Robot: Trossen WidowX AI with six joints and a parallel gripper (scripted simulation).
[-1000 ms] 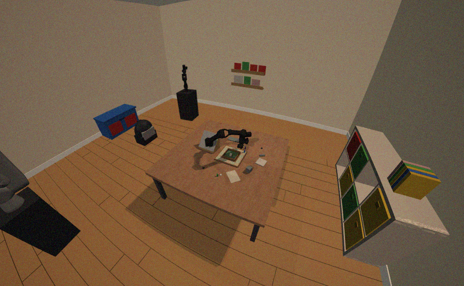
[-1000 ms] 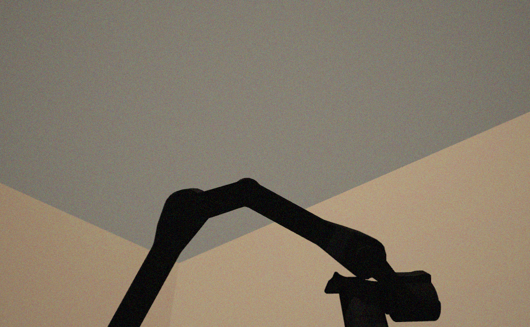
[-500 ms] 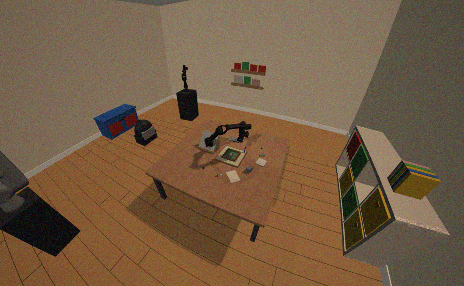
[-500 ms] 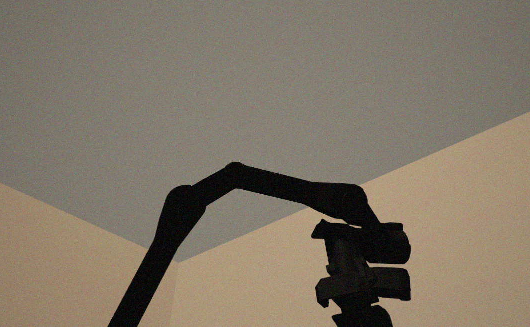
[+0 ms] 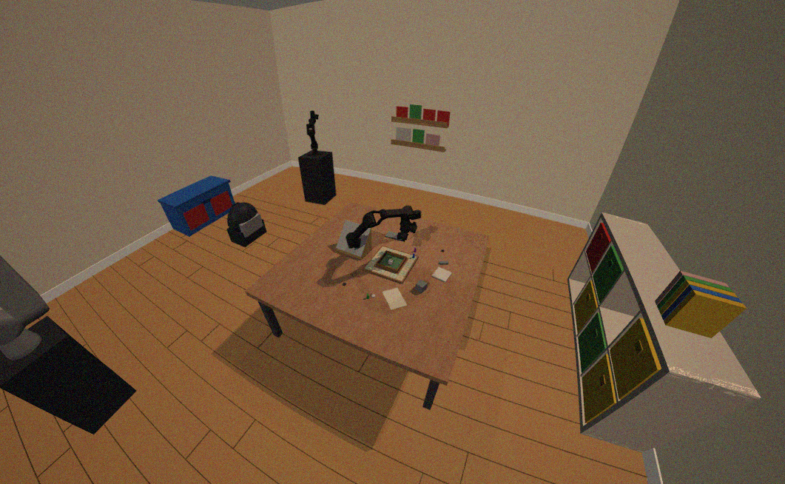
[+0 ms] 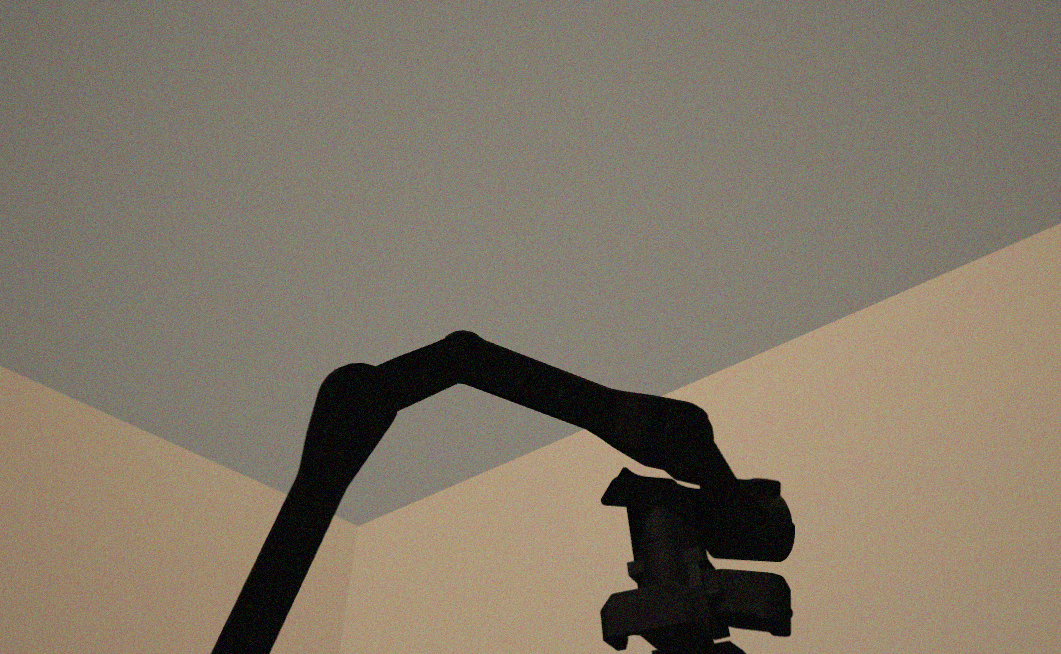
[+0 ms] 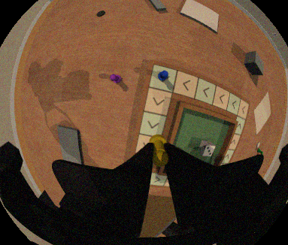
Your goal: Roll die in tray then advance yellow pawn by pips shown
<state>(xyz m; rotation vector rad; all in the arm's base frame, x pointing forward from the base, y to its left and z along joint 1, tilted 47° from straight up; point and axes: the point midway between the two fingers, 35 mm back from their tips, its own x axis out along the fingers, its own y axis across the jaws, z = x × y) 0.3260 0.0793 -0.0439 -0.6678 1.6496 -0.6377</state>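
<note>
Right now the blue pawn is 80 mm ahead of my gripper tip, 10 mm to the right of it and 100 mm below it. Also, from my gripper tip: purple pawn: 70 mm ahead, 70 mm to the left, 110 mm below; then white die: 50 mm behind, 120 mm to the right, 100 mm below; then yellow pawn: 10 mm above.
</note>
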